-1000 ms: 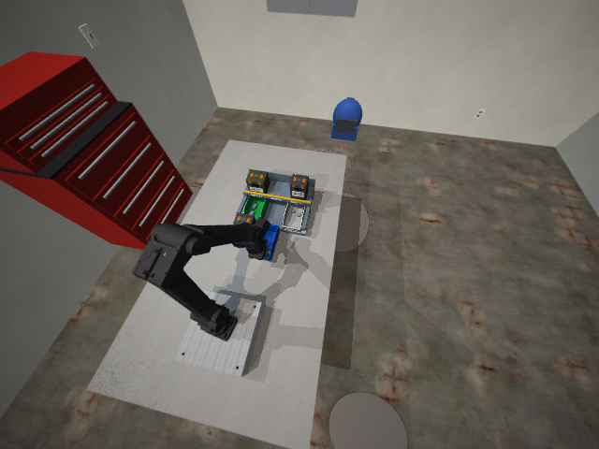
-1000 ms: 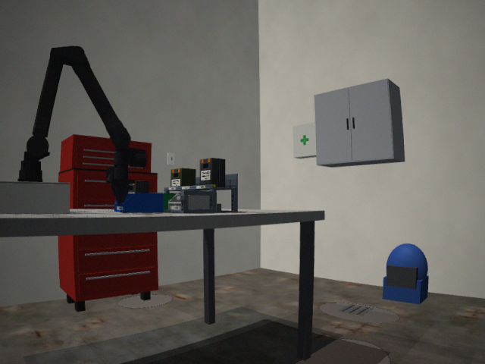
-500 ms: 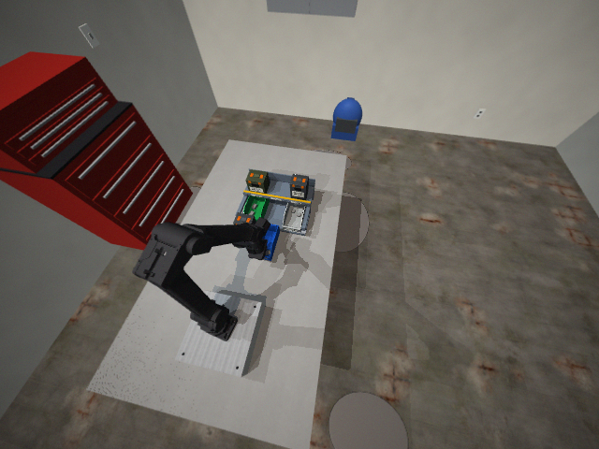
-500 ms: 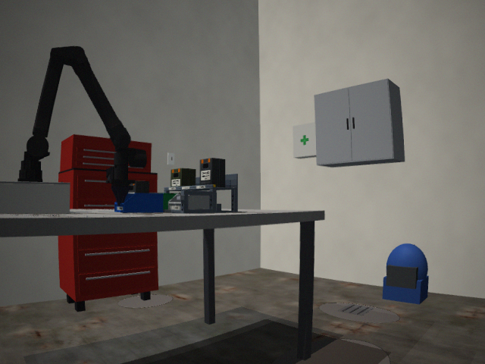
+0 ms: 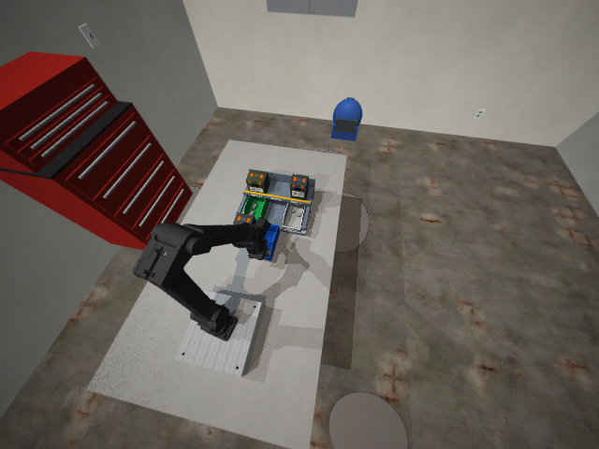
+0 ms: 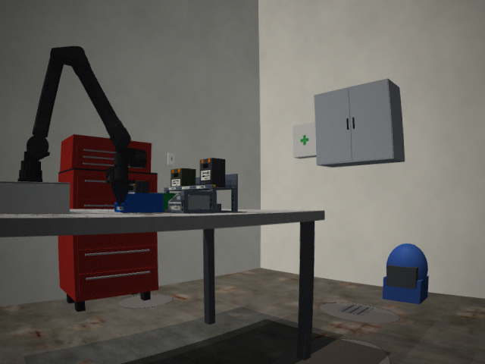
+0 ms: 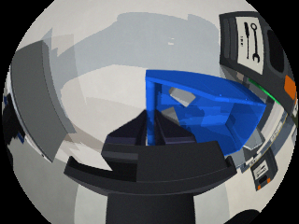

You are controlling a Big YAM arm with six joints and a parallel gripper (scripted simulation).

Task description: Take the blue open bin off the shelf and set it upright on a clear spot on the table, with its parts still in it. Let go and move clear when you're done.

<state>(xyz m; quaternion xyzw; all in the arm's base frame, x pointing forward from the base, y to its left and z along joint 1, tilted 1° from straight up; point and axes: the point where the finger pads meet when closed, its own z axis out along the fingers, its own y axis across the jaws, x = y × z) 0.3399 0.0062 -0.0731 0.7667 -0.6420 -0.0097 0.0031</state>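
My hand is 80 mm short of the blue open bin and 10 mm to the right of it. Round my hand: green bin (250 mm ahead, 160 mm to the left, 10 mm above); yellow bar (310 mm ahead, 60 mm to the left, 70 mm above); grey bin (280 mm ahead, 60 mm to the right, 10 mm above).
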